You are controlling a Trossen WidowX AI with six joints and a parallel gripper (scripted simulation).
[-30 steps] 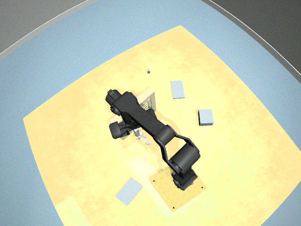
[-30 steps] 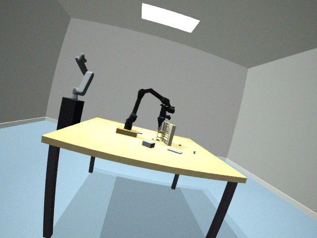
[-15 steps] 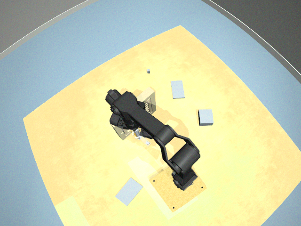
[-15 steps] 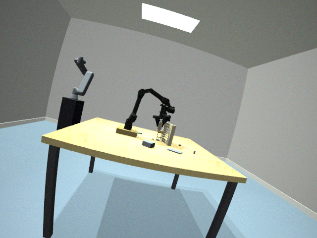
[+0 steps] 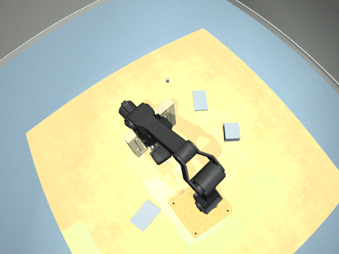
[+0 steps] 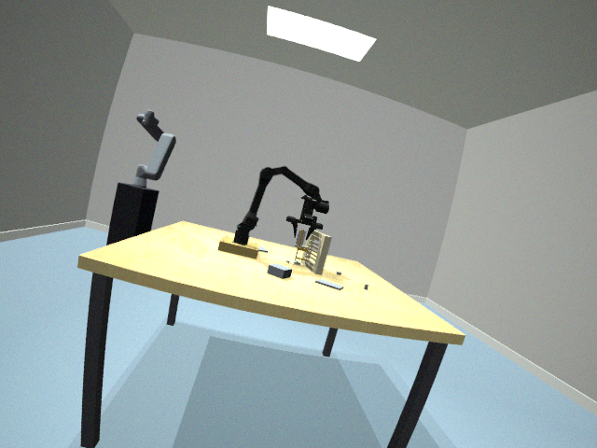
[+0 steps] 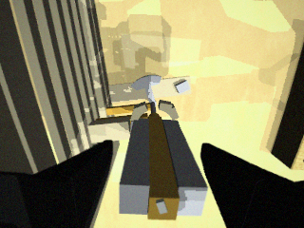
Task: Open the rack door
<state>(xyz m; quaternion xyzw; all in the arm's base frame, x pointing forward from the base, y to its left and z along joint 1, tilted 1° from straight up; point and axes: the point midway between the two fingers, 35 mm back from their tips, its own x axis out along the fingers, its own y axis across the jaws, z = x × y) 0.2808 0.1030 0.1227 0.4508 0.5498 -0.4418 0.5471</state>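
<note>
Right now my gripper tip is 1 cm to the left of the upright handle and 3 cm above it. Also, from my gripper tip: small cube 35 cm ahead, 20 cm to the right, 12 cm below.
</note>
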